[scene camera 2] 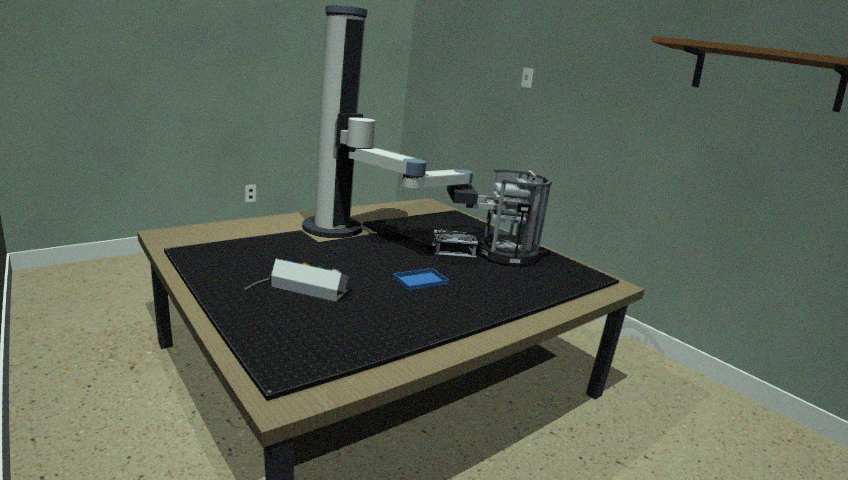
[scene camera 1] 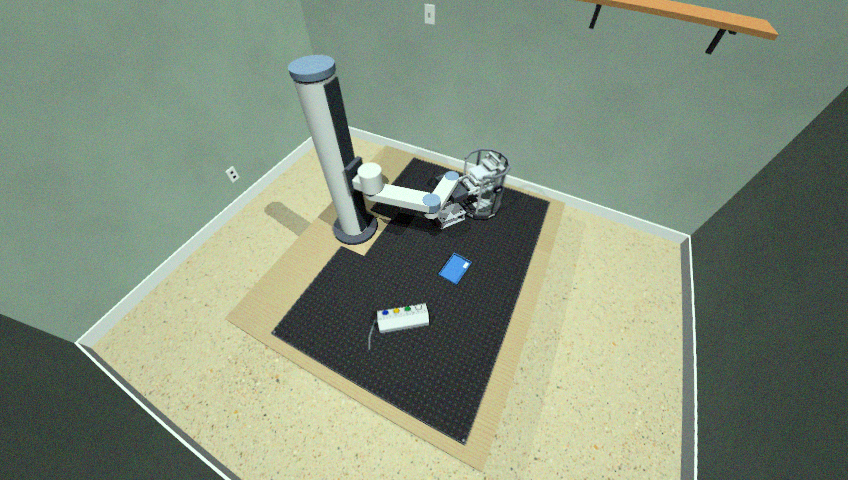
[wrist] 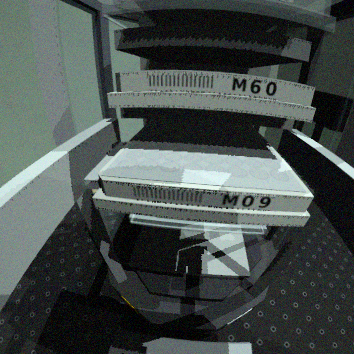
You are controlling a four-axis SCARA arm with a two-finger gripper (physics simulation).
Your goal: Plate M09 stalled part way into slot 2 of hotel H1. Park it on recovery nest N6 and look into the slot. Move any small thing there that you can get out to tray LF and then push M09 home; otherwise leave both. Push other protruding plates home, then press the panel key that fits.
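Where they show: gripper, fingertip midpoint: (scene camera 1: 475,181) (wrist: 200,135); arm's base, origin of the base link: (scene camera 2: 331,228) (scene camera 1: 355,227).
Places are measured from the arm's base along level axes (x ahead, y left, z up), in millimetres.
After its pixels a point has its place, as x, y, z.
Plate M09 (wrist: 207,194) @[508, 383, 218] sits part way out of the hotel (scene camera 1: 484,215) @[638, 373, 50] (scene camera 2: 511,259) @[663, 391, 40], its top and labelled front facing the wrist camera. My gripper (wrist: 200,135) @[538, 429, 220] (scene camera 2: 487,201) @[538, 429, 220] reaches into the hotel's open side. Its fingers stand along both sides of M09 and look shut on it. Plate M60 (wrist: 220,86) @[524, 401, 251] is in a slot above. The inside of the slot behind M09 is hidden. A low metal stand (scene camera 1: 450,216) @[474, 259, 72] (scene camera 2: 455,243), perhaps nest N6, is beside the hotel; its label is unreadable. A blue tray (scene camera 1: 454,270) @[622, -20, 15] (scene camera 2: 421,278) @[609, 3, 15] lies on the mat.
The white panel (scene camera 1: 402,322) @[533, -399, 70] (scene camera 2: 306,281) @[550, -396, 56] has blue, yellow, green and white keys and a cable at one end. The arm column (scene camera 1: 330,148) @[44, -60, 595] (scene camera 2: 338,118) @[88, -50, 475] stands at the mat's edge. Hotel posts rise close to the gripper. A wooden shelf (scene camera 1: 684,14) (scene camera 2: 749,52) is on the wall.
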